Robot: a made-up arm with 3 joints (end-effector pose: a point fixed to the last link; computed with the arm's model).
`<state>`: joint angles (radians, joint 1 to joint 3).
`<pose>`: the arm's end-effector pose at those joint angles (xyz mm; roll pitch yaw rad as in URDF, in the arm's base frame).
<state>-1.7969 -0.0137 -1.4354</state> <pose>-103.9 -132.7 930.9 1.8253 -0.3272 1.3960</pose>
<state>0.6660 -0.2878 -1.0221</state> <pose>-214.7 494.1 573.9 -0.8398 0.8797 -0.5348</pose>
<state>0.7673 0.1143 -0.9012</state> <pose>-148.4 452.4 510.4 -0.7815 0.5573 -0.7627</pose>
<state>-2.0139 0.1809 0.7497</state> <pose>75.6 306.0 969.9 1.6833 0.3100 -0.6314</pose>
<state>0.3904 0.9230 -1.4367</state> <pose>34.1 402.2 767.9 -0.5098 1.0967 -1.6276</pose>
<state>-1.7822 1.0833 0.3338</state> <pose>-62.7 387.2 802.0 1.3770 0.9874 -0.0418</pose>
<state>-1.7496 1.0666 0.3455</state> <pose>-60.2 392.9 794.7 1.3061 0.9665 -0.1114</pose>
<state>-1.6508 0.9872 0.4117</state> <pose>-46.6 412.6 769.4 1.1026 0.8472 -0.3249</pose>
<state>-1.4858 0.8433 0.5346</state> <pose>-16.3 437.6 723.8 0.8961 0.5857 -0.5491</pose>
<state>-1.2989 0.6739 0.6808</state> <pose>27.5 452.4 674.5 0.7824 0.2498 -0.6823</pose>
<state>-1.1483 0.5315 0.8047</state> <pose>69.0 456.4 642.6 0.7420 -0.0361 -0.7428</pose>
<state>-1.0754 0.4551 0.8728</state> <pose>92.5 457.2 631.7 0.7382 -0.1851 -0.7667</pose>
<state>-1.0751 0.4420 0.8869</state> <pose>97.1 457.6 633.4 0.7472 -0.2039 -0.7738</pose>
